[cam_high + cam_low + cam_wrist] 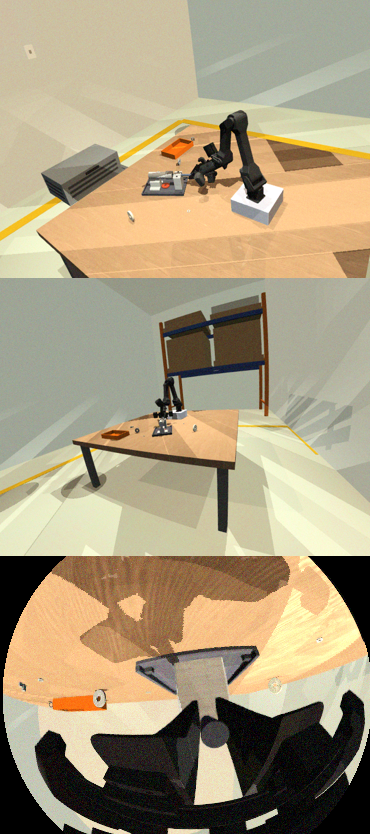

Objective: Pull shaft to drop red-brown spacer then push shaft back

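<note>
Right now the red-brown spacer is 11 cm ahead of my gripper tip, 8 cm to the left of it and 5 cm below it. Round my gripper tip: pale ring: 5 cm ahead, 35 cm to the left, 4 cm below; then orange tray: 35 cm ahead, 23 cm to the right, 5 cm below; then shaft: 3 cm ahead, 2 cm to the left, 2 cm above.
</note>
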